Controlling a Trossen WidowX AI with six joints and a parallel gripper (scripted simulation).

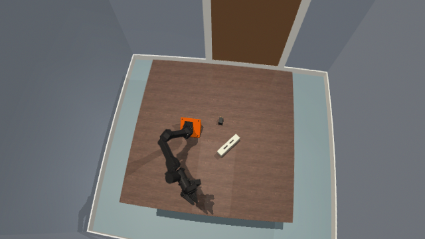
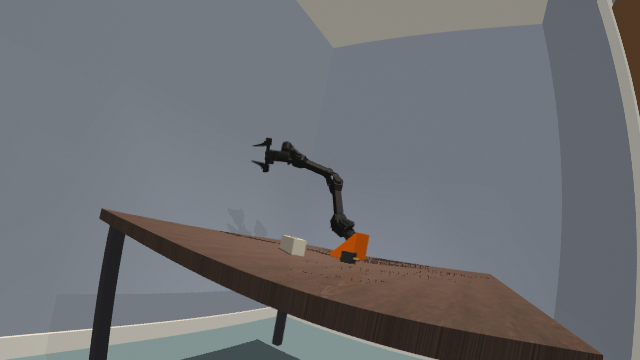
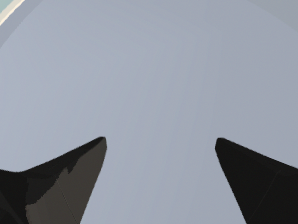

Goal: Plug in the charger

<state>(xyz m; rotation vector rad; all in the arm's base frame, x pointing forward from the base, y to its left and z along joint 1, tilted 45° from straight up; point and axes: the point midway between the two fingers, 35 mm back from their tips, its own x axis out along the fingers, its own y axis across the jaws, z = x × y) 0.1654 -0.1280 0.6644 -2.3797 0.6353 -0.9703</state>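
The two-prong charger is 710 mm to the left of my gripper tip, 420 mm below it and 30 mm ahead of it.
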